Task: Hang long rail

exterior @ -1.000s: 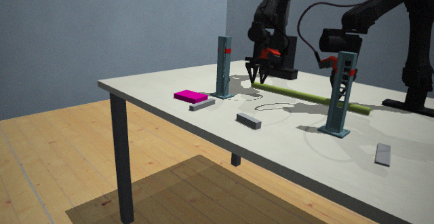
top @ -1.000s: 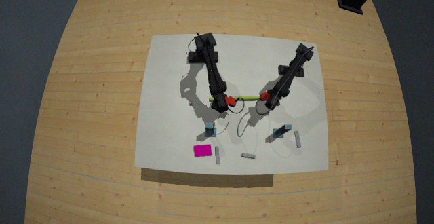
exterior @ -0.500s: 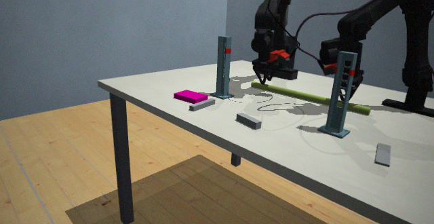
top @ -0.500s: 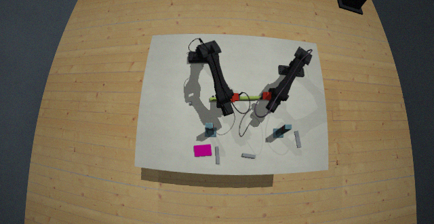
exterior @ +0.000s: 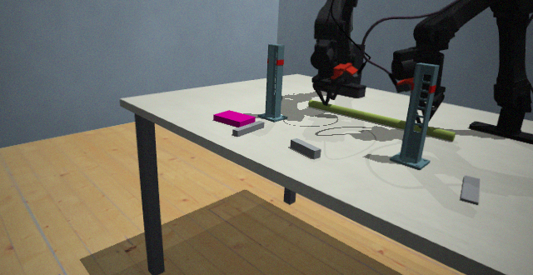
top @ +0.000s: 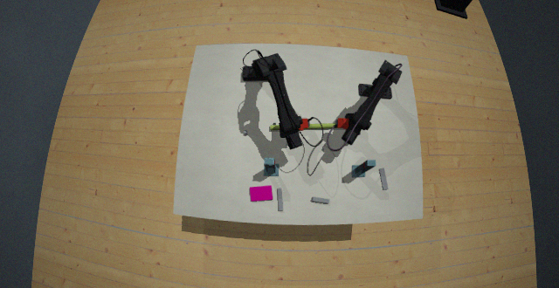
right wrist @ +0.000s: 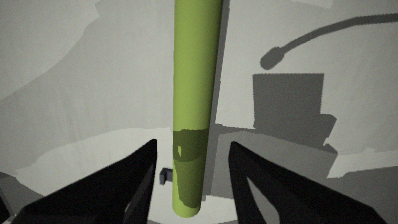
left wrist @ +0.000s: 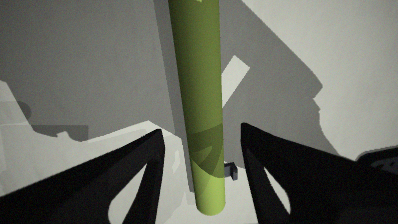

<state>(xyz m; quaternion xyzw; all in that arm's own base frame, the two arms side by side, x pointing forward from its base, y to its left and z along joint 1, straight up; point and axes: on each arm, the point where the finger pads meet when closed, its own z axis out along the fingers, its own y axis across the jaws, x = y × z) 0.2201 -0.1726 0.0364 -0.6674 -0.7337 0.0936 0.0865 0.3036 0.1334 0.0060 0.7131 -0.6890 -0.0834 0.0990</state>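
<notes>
The green rail lies 150 mm to the right of my left hand, 30 mm below it and 10 mm ahead of it. The rest, counted from my left hand: magenta block 380 mm to the right, 380 mm ahead, 30 mm below.
</notes>
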